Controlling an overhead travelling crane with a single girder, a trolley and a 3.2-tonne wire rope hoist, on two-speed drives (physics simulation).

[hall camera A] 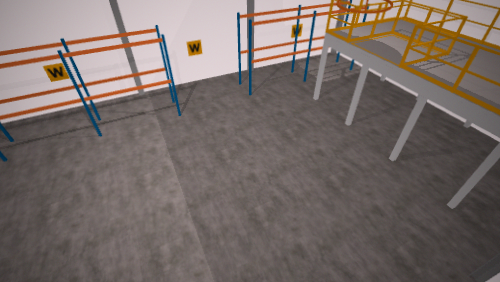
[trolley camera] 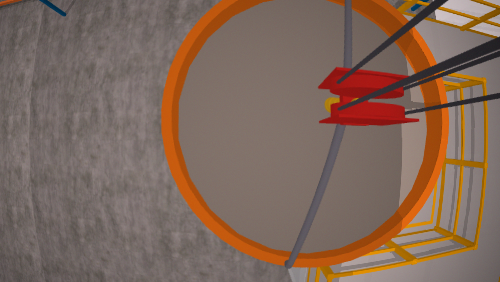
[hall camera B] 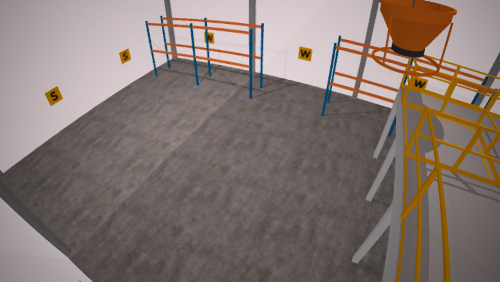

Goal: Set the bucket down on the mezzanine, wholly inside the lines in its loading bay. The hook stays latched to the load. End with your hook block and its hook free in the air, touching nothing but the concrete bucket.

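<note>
The orange concrete bucket hangs upright in the air; its base ring shows at the top of hall camera A. In the trolley camera it covers part of the mezzanine's edge, with yellow railing to its right. My hook under the red hook block is latched to the bucket's grey bail. The block and hook do not show in the hall cameras. The mezzanine carries a round shadow on its deck. The loading bay's lines are partly hidden behind railings and bucket.
Yellow railings stand on the mezzanine, with grey posts below. Blue and orange racks stand along the wall marked W. Another rack stands near the mezzanine.
</note>
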